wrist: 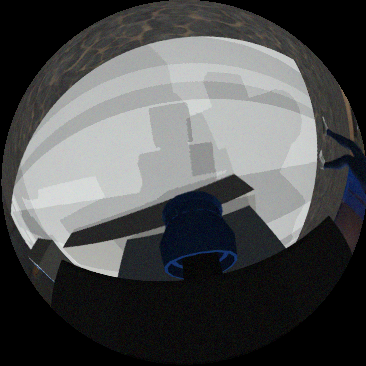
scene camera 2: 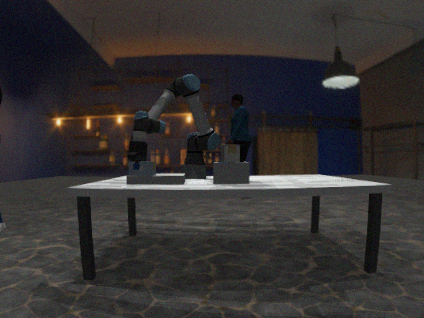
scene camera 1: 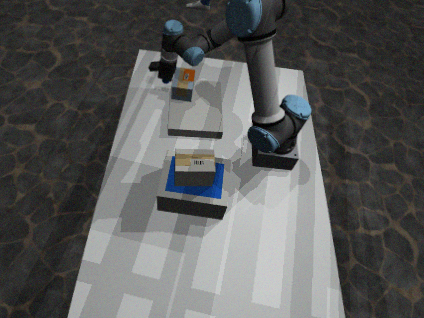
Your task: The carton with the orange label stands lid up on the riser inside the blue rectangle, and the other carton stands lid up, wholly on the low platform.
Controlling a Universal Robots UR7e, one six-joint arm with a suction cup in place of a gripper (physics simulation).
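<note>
The carton with the orange label (scene camera 1: 183,91) (scene camera 2: 146,169) (wrist: 250,230) rests on the low platform (scene camera 1: 195,119) (scene camera 2: 167,179) (wrist: 100,232), near its far left corner, its tape and orange label facing up. The other carton (scene camera 1: 195,177) (scene camera 2: 230,154), pale with tan tape and a barcode, stands on the riser (scene camera 1: 190,206) (scene camera 2: 231,173) inside the blue rectangle (scene camera 1: 217,190). My suction cup (scene camera 1: 166,80) (scene camera 2: 136,165) (wrist: 193,201) points down beside the orange-labelled carton's left side, below its top. A small gap shows in scene camera 1, and no carton hangs from the cup.
The arm's base (scene camera 1: 274,158) stands on the table (scene camera 1: 270,235) (scene camera 2: 300,183), right of the platform and riser. The arm reaches over the table's far end. People stand beyond the table, one of them (scene camera 2: 240,122) in a teal top.
</note>
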